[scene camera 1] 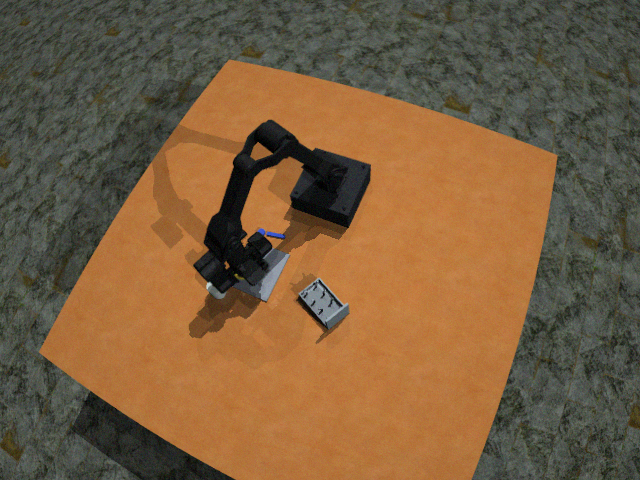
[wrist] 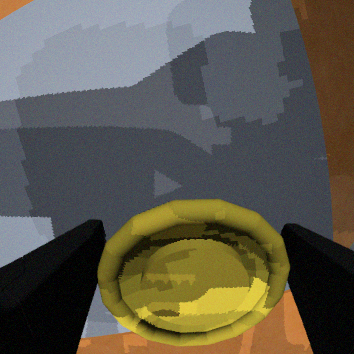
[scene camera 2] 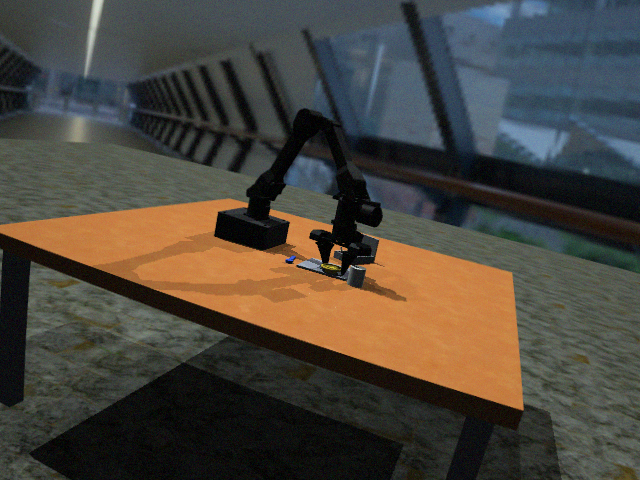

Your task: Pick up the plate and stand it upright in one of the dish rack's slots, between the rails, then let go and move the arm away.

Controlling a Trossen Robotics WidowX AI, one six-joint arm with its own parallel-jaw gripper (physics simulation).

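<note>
The yellow round plate [scene camera 1: 238, 276] [scene camera 2: 330, 268] [wrist: 195, 280] is low over one end of a grey board; whether it touches the board is hard to tell. My gripper [scene camera 2: 334, 268] [wrist: 194, 235] points down, with one finger against each side of the plate's rim, and is shut on the plate. In the scene camera 1 view, the arm hides the fingers and most of the plate. The grey dish rack [scene camera 1: 338, 315] [scene camera 2: 370, 246] stands apart from the board, with short dark pegs and a raised panel at one end. In the scene camera 2 view, it is partly behind the gripper.
The grey board [scene camera 1: 275, 277] [scene camera 2: 308, 265] [wrist: 75, 60] lies flat under the gripper. A grey-white cylinder [scene camera 1: 216, 292] [scene camera 2: 356, 276] stands close beside the gripper. A small blue object [scene camera 1: 275, 235] [scene camera 2: 290, 259] lies between the board and the arm's black base [scene camera 1: 323, 209] [scene camera 2: 251, 229].
</note>
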